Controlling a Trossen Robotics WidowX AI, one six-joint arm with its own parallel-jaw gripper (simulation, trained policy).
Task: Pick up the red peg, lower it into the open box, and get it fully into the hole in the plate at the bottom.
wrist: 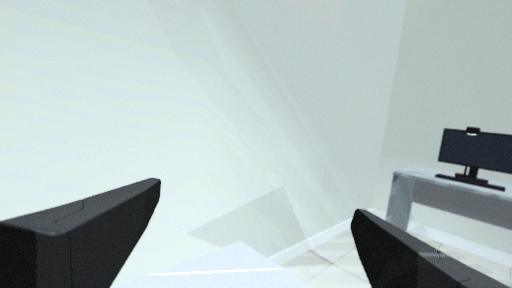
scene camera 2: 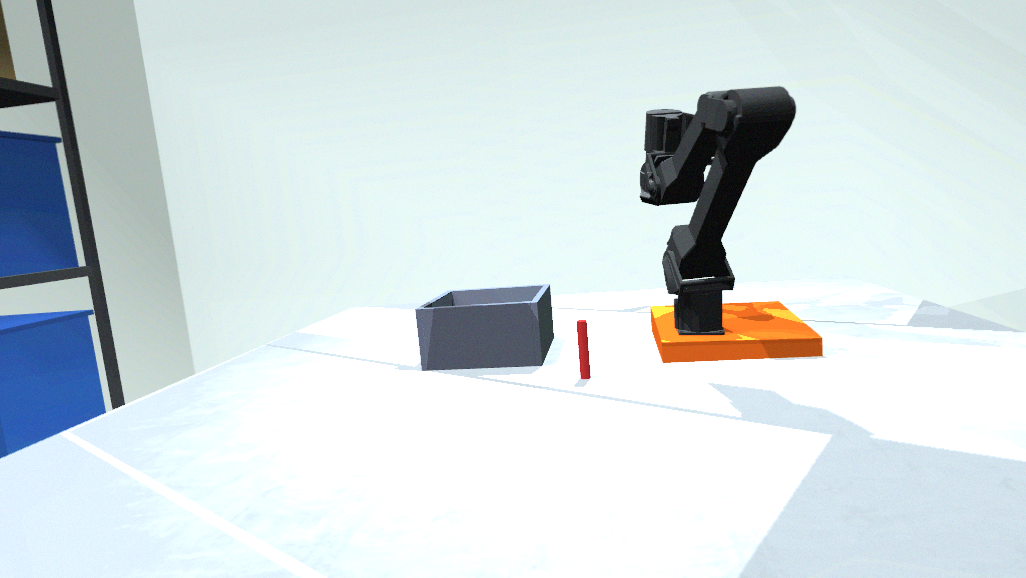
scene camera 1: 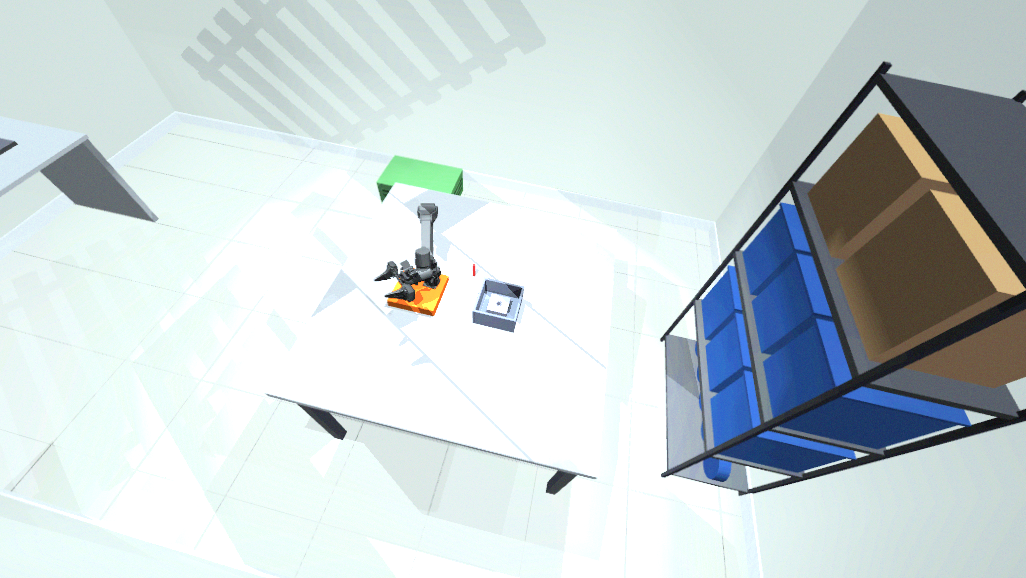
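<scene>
My gripper (scene camera 1: 379, 288). Grey box (scene camera 2: 498, 327). My gripper (wrist: 259, 203); grey box out of frame in the wrist view.
</scene>
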